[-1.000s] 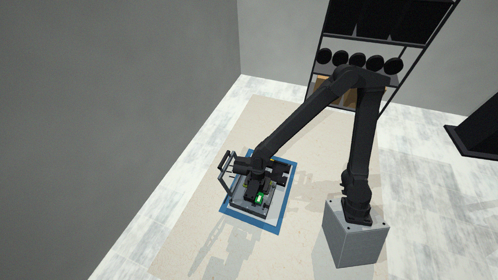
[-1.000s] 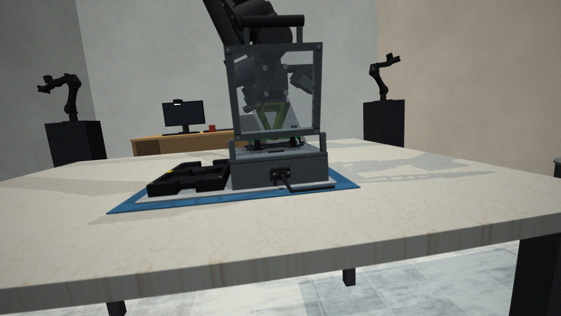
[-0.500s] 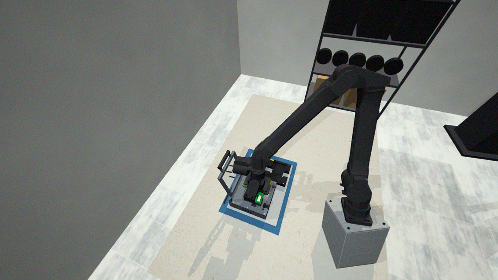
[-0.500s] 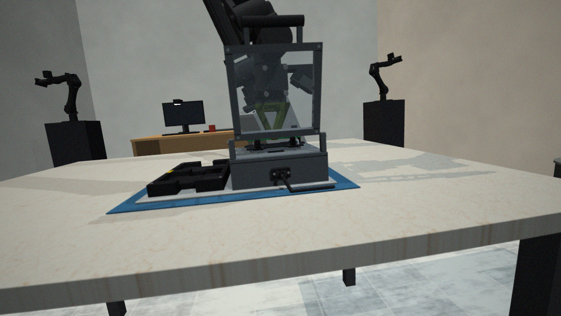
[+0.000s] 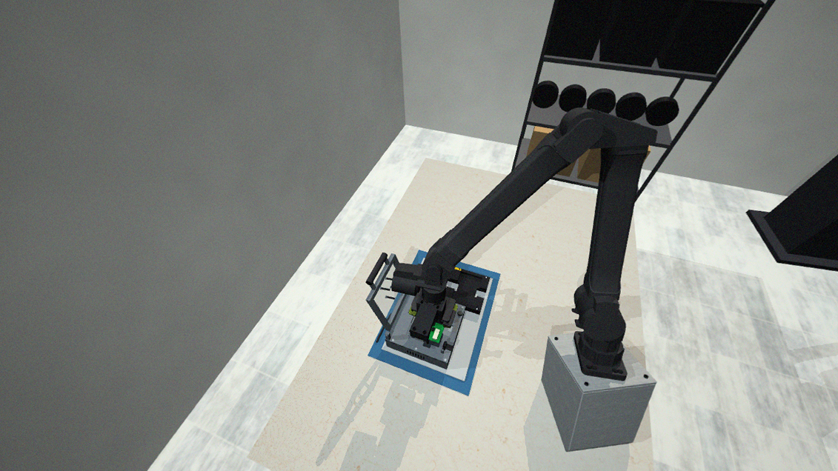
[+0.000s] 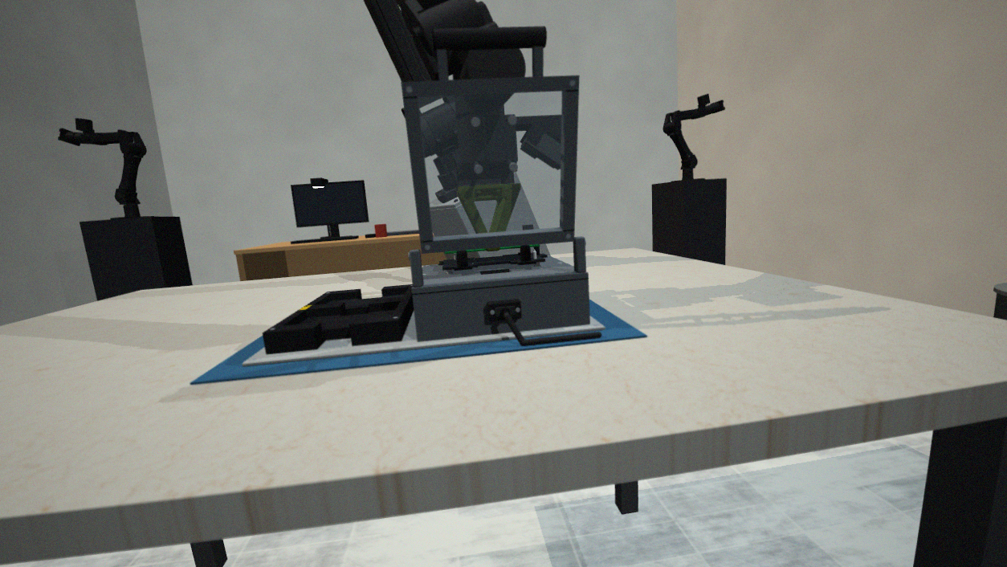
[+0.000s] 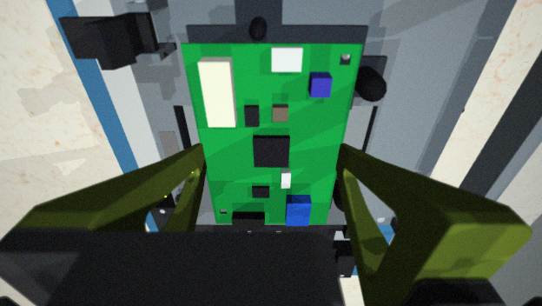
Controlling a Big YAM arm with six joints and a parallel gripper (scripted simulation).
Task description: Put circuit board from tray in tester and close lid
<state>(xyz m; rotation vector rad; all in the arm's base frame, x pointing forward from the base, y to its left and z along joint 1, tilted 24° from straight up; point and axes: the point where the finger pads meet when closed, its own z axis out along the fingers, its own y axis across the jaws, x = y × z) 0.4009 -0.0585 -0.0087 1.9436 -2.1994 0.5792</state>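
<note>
My hand is right at the green circuit board. Round my hand: latch hook (70 mm to the left, 50 mm behind); then dark plate (20 mm below, 10 mm ahead); then clear lid (120 mm ahead, 90 mm above, 20 mm to the right).
</note>
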